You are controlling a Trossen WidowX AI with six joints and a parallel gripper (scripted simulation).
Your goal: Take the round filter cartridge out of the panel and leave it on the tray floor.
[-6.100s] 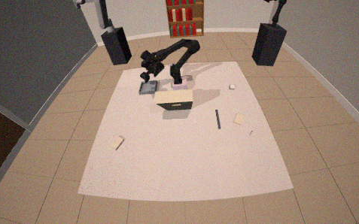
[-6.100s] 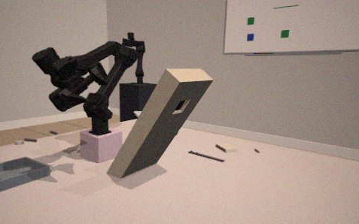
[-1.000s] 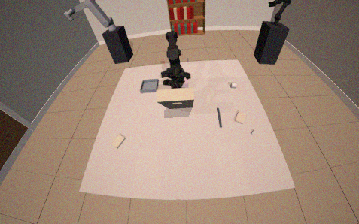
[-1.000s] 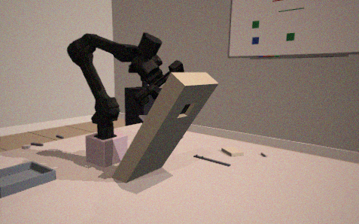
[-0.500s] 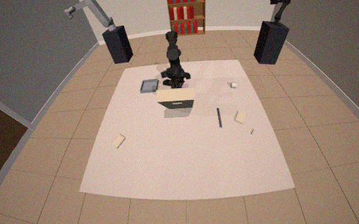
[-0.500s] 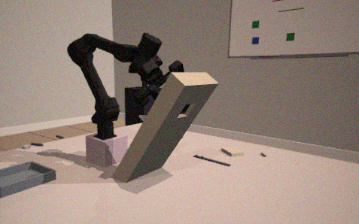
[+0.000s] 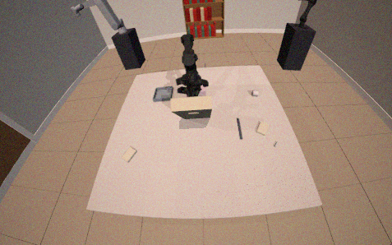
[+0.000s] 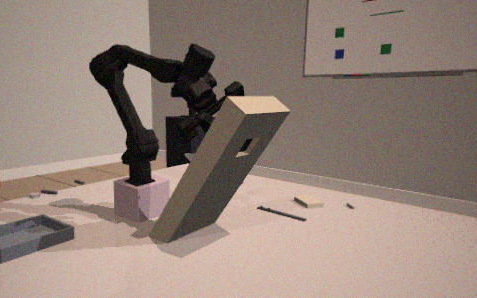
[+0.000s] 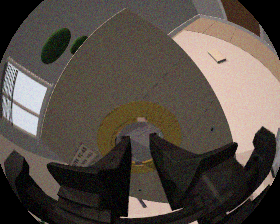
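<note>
My gripper tip is now 1 cm short of the round filter cartridge and 1 cm above it. Round my gripper tip: grey tray (39 cm behind, 31 cm to the right, 27 cm below).
</note>
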